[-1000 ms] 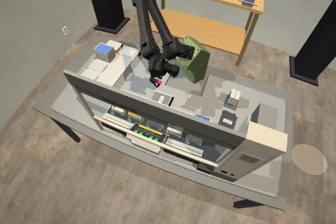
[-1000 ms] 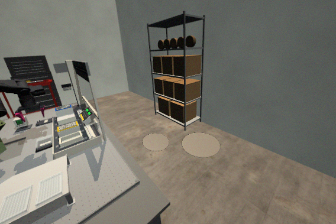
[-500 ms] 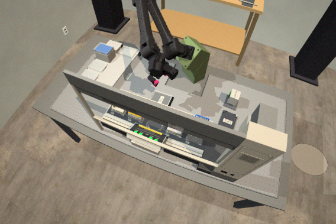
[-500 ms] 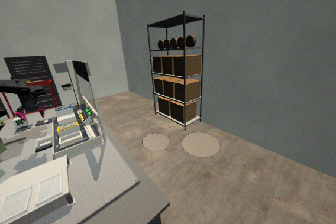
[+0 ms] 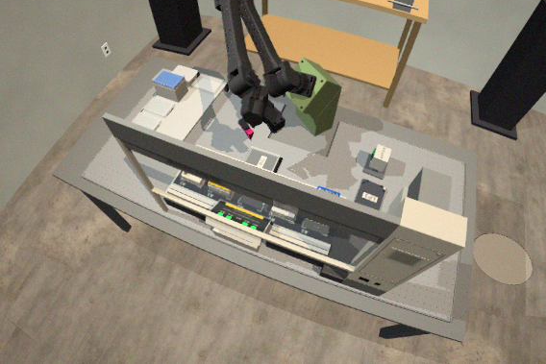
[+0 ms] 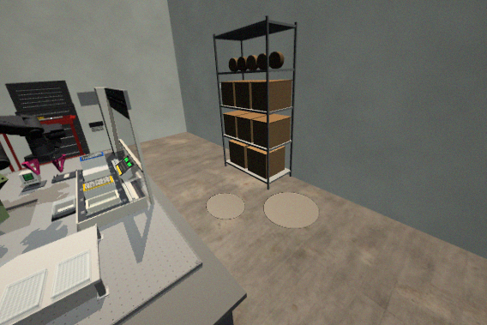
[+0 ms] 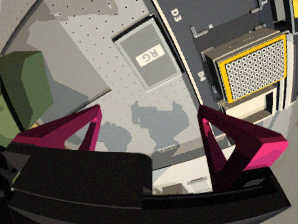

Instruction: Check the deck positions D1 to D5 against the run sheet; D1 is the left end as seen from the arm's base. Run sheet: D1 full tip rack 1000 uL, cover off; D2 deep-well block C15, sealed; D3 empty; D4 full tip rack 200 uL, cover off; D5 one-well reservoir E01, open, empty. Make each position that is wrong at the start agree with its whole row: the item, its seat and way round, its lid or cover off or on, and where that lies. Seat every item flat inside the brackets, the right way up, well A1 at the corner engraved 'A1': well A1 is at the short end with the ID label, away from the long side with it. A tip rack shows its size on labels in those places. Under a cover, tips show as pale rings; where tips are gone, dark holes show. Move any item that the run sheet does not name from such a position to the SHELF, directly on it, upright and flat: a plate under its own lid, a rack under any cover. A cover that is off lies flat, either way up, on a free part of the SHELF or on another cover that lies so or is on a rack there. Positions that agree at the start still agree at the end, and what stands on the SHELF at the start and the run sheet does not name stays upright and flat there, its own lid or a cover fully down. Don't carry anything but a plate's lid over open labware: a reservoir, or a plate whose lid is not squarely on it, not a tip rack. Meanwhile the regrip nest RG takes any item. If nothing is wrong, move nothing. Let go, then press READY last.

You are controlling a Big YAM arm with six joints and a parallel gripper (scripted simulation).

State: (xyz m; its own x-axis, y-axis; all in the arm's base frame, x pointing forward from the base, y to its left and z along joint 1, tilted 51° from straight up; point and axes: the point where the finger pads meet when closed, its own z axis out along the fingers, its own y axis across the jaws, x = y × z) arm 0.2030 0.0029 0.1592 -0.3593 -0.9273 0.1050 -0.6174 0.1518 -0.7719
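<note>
Now: the clear tip-rack cover 190 mm below my hand. Round my hand: yellow-labelled tip rack: 170 mm ahead, 70 mm to the right, 110 mm below; one-well reservoir: 160 mm ahead, 200 mm to the right, 150 mm below; black regrip nest: 210 mm below.
</note>
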